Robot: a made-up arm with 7 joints. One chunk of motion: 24 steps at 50 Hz.
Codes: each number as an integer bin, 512 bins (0 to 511) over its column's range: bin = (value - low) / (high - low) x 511, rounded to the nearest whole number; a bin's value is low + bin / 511 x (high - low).
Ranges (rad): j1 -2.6..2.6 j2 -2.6..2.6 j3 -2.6..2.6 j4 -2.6..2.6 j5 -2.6..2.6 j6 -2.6..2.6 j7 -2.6..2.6
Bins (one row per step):
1: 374 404 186 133 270 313 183
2: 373 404 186 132 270 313 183
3: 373 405 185 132 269 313 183
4: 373 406 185 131 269 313 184
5: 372 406 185 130 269 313 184
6: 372 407 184 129 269 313 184
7: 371 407 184 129 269 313 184
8: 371 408 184 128 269 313 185
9: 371 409 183 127 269 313 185
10: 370 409 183 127 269 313 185
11: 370 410 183 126 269 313 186
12: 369 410 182 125 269 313 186
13: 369 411 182 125 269 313 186
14: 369 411 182 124 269 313 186
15: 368 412 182 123 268 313 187
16: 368 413 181 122 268 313 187
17: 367 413 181 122 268 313 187
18: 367 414 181 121 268 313 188
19: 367 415 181 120 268 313 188
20: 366 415 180 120 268 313 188
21: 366 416 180 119 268 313 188
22: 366 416 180 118 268 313 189
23: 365 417 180 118 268 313 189
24: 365 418 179 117 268 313 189
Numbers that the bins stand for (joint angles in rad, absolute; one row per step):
1: 1.2059 1.5112 -0.7072 -1.2466 0.1476 0.5851 -0.7378
2: 1.1957 1.5112 -0.7072 -1.2568 0.1476 0.5851 -0.7378
3: 1.1957 1.5213 -0.7174 -1.2568 0.1374 0.5851 -0.7378
4: 1.1957 1.5315 -0.7174 -1.2669 0.1374 0.5851 -0.7276
5: 1.1855 1.5315 -0.7174 -1.2771 0.1374 0.5851 -0.7276
6: 1.1855 1.5417 -0.7276 -1.2873 0.1374 0.5851 -0.7276
7: 1.1753 1.5417 -0.7276 -1.2873 0.1374 0.5851 -0.7276
8: 1.1753 1.5519 -0.7276 -1.2975 0.1374 0.5851 -0.7174
9: 1.1753 1.5620 -0.7378 -1.3076 0.1374 0.5851 -0.7174
10: 1.1652 1.5620 -0.7378 -1.3076 0.1374 0.5851 -0.7174
11: 1.1652 1.5722 -0.7378 -1.3178 0.1374 0.5851 -0.7072
12: 1.1550 1.5722 -0.7479 -1.3280 0.1374 0.5851 -0.7072
13: 1.1550 1.5824 -0.7479 -1.3280 0.1374 0.5851 -0.7072
14: 1.1550 1.5824 -0.7479 -1.3382 0.1374 0.5851 -0.7072
15: 1.1448 1.5926 -0.7479 -1.3483 0.1272 0.5851 -0.6971
16: 1.1448 1.6027 -0.7581 -1.3585 0.1272 0.5851 -0.6971
17: 1.1346 1.6027 -0.7581 -1.3585 0.1272 0.5851 -0.6971
18: 1.1346 1.6129 -0.7581 -1.3687 0.1272 0.5851 -0.6869
19: 1.1346 1.6231 -0.7581 -1.3789 0.1272 0.5851 -0.6869
20: 1.1245 1.6231 -0.7683 -1.3789 0.1272 0.5851 -0.6869
21: 1.1245 1.6333 -0.7683 -1.3890 0.1272 0.5851 -0.6869
22: 1.1245 1.6333 -0.7683 -1.3992 0.1272 0.5851 -0.6767
23: 1.1143 1.6434 -0.7683 -1.3992 0.1272 0.5851 -0.6767
24: 1.1143 1.6536 -0.7785 -1.4094 0.1272 0.5851 -0.6767

